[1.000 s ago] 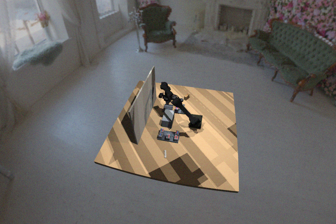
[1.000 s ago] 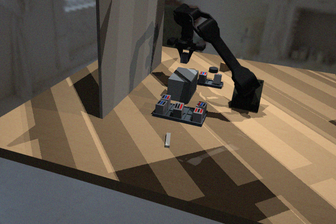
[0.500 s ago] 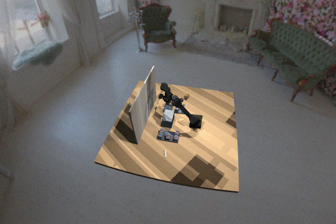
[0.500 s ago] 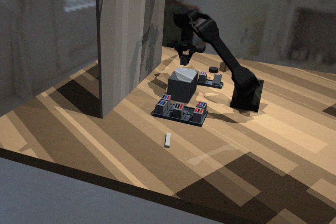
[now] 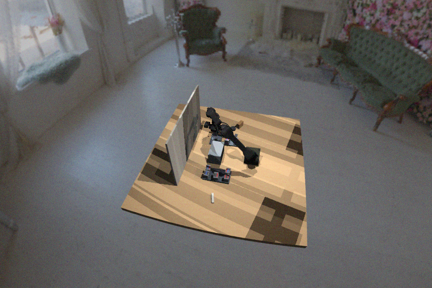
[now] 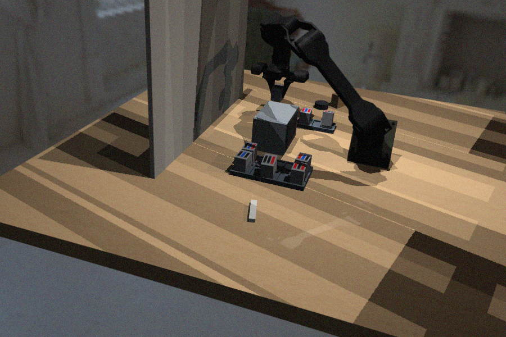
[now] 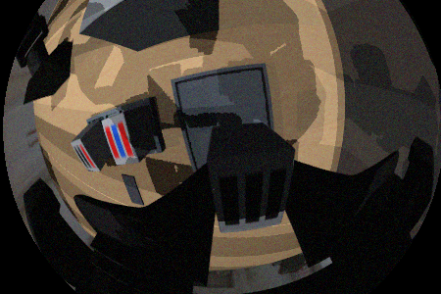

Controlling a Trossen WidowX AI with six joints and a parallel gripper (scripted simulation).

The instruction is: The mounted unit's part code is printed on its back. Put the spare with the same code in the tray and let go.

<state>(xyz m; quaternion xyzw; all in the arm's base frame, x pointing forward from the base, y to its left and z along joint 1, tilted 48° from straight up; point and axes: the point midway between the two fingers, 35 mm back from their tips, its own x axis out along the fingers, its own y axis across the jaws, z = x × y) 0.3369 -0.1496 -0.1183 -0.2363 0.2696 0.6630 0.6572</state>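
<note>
My gripper tip is now 70 mm above the dark shallow tray. Also, from my gripper tip: black disc: 130 mm behind, 160 mm to the right, 70 mm below; holder: 150 mm behind, 20 mm to the left, 70 mm below; grey mounted unit: 50 mm behind, 200 mm to the left, 20 mm below.
</note>
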